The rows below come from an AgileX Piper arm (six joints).
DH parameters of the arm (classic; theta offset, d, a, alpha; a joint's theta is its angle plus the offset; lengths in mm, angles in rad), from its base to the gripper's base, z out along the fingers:
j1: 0 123 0 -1.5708
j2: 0.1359 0 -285 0
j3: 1.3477 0 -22 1.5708
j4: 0 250.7 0 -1.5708
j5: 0 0 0 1.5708
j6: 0 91 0 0
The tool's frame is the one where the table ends.
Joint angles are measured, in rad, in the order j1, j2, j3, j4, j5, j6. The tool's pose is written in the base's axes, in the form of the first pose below.
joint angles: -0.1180 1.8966 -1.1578 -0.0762 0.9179 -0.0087
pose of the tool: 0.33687 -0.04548 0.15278 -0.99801 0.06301 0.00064 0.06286 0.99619 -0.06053
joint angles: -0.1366 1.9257 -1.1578 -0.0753 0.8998 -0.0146
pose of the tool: 0.33833 -0.05192 0.14284 -0.99710 0.07515 0.01193 0.07434 0.99553 -0.05830
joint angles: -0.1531 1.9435 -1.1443 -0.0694 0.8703 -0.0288
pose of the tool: 0.33728 -0.05693 0.13392 -0.99673 0.07953 0.01419 0.07869 0.99554 -0.05212
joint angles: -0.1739 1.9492 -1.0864 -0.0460 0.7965 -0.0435
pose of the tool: 0.32897 -0.06083 0.12036 -0.99517 0.09811 0.00326 0.09795 0.99465 -0.03273
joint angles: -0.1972 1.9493 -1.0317 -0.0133 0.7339 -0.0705
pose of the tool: 0.31970 -0.06470 0.10990 -0.99317 0.11656 -0.00580 0.11661 0.99313 -0.00941
